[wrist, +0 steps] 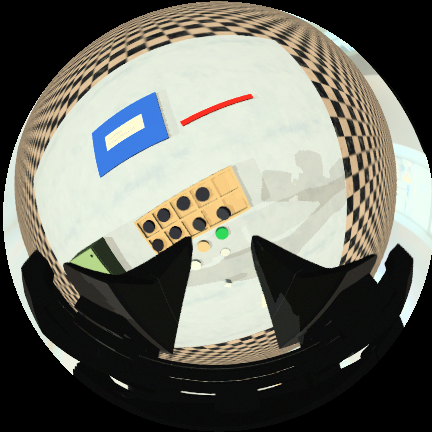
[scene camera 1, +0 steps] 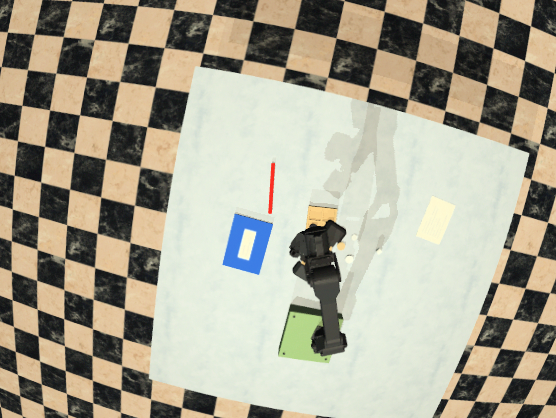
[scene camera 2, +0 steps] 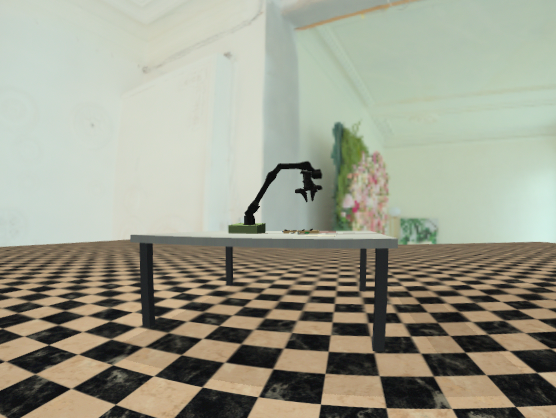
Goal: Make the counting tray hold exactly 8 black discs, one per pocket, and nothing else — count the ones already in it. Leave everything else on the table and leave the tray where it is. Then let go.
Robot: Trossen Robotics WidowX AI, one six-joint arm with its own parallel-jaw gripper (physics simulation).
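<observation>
The tan counting tray (scene camera 1: 322, 210) (wrist: 225, 180) has two rows of pockets. In the wrist view, four black discs lie in the far row, including one black disc (wrist: 202, 194), and that row's right-end pocket is bare. Four black discs show along the near row. The rightmost near-row disc (wrist: 223, 213) lies close to the outer edge and a divider; I cannot tell whether it sits fully in one pocket. My gripper (scene camera 2: 309, 200) (wrist: 221, 241) is open and empty, high above the table. The arm covers most of the tray in scene view 1.
Beside the tray are a green disc (wrist: 222, 233), a tan disc (scene camera 1: 341, 246) (wrist: 203, 246), white discs (scene camera 1: 349, 259) (wrist: 225, 252) and a small pale piece (wrist: 228, 283). A blue box (scene camera 1: 229, 245) (wrist: 155, 120), red stick (scene camera 1: 272, 187) (wrist: 216, 108) and cream card (scene camera 1: 436, 220) lie farther off.
</observation>
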